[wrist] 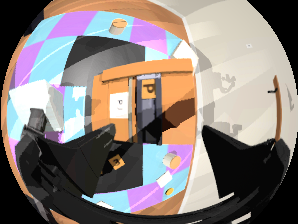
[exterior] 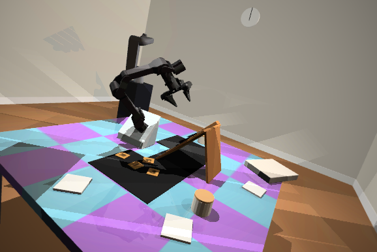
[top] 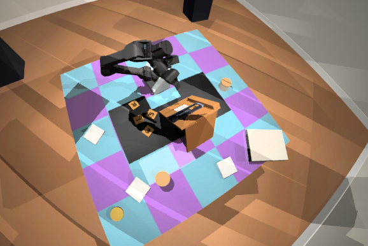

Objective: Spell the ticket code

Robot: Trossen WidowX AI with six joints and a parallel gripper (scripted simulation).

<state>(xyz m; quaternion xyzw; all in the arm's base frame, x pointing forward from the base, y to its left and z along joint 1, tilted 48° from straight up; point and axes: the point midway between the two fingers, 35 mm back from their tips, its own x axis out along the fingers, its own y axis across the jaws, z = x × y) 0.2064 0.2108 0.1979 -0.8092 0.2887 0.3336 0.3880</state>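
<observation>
My gripper tip is 6 cm past the letter tile, 22 cm to the left of it and 34 cm above it. The rest, counted from my gripper tip: black mat (6 cm behind, 34 cm below); then white ticket (3 cm ahead, 4 cm to the left, 24 cm below); then orange letter tile marked p (8 cm ahead, 9 cm to the left, 17 cm below).
</observation>
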